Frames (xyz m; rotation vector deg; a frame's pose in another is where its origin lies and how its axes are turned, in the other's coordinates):
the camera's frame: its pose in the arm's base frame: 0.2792 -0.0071 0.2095 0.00 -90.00 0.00
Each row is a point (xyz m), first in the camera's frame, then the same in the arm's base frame.
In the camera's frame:
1: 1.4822 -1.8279 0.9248
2: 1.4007 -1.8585 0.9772
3: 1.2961 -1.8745 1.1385
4: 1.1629 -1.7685 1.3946
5: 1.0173 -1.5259 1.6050
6: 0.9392 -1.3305 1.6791
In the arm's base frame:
1: -0.6456 -1.8350 1.6917
2: -0.6980 -1.8656 1.6102
3: -0.8593 -1.8816 1.5056
4: -1.1154 -1.7756 1.3724
5: -1.3258 -1.5330 1.2268
6: -1.3999 -1.3376 1.1487

